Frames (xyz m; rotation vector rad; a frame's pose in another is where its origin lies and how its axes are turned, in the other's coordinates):
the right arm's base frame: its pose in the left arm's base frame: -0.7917 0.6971 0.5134 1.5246 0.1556 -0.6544
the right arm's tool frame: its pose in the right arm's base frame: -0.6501 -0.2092 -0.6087 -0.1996 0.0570 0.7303
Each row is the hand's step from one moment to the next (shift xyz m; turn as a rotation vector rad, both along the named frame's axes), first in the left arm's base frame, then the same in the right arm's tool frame.
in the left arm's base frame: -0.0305 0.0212 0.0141 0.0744 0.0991 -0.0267
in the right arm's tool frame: -0.0301 0.0240 -0.0099 0.0504 -0.0076 -0.1161
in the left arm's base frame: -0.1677 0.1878 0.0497 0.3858 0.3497 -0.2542
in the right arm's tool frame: -0.1826 0.1261 -0.1290 0.2649 -0.1963 -0.4765
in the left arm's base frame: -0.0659 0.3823 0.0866 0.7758 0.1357 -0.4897
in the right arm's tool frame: -0.1084 0.2022 -0.3246 0.6292 -0.5385 -0.4174
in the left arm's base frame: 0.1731 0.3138 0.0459 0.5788 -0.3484 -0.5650
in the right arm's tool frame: 0.1254 0.1086 -0.3210 0.5024 -0.7207 0.0618
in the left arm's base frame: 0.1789 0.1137 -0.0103 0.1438 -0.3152 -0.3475
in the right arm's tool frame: 0.1523 -0.0033 -0.1478 0.1204 -0.4411 0.1781
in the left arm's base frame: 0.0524 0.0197 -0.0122 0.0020 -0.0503 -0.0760
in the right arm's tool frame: 0.0450 -0.0136 -0.0328 -0.0051 -0.0867 0.0276
